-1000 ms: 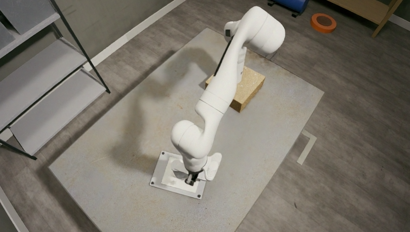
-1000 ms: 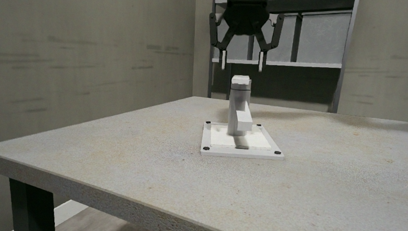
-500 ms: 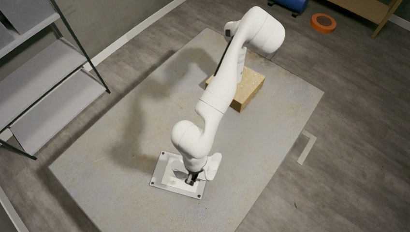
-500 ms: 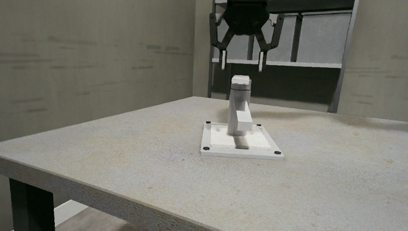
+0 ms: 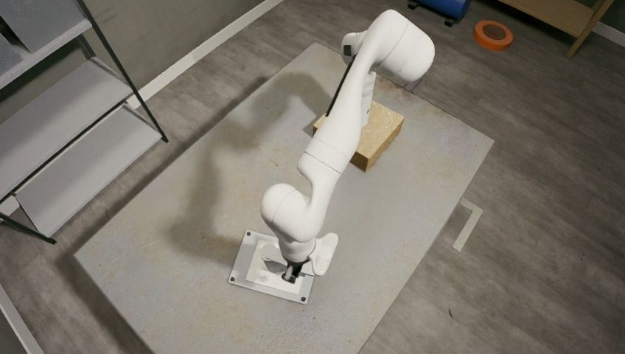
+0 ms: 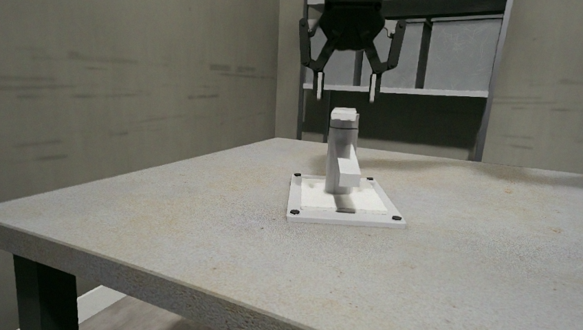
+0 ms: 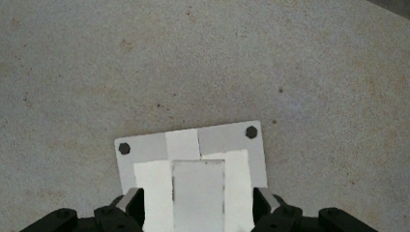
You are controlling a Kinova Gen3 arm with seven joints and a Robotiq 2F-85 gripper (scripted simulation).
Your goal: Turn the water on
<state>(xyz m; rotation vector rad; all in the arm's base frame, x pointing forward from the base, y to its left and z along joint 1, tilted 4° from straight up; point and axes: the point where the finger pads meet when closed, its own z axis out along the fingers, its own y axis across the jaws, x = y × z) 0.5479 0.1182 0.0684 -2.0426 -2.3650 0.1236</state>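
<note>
Now: the lever 3 cm to the right of my hand and 3 cm below it. From my hand the other things lie so: white tap: 9 cm below, 6 cm to the right, 1 cm ahead.
</note>
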